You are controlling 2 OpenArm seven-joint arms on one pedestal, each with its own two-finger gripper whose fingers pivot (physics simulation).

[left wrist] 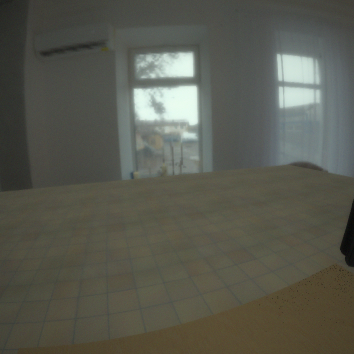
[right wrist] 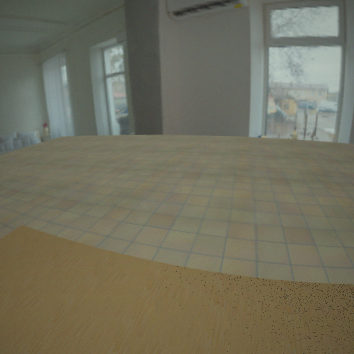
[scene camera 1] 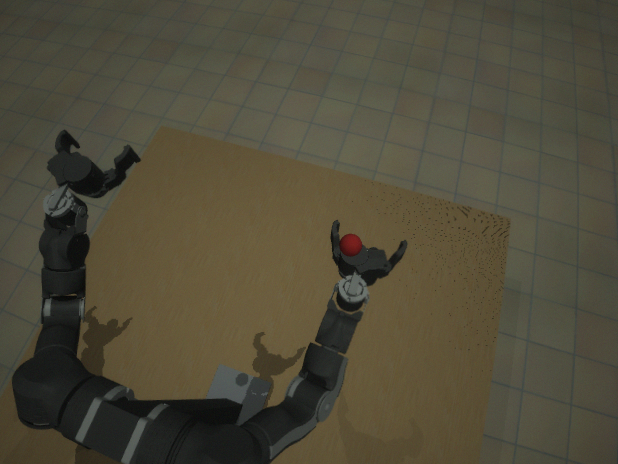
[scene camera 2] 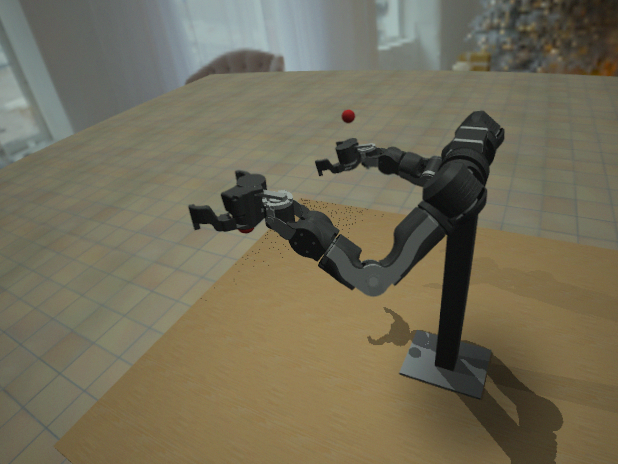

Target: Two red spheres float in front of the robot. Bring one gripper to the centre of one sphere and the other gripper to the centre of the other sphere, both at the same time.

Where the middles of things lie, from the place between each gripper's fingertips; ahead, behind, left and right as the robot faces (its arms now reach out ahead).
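Labels:
My left hand: far beyond the grey base plate (scene camera 2: 468, 377), well to the left of it, far above it.
My right hand: well to the right of the grey base plate, far past it, well above it.

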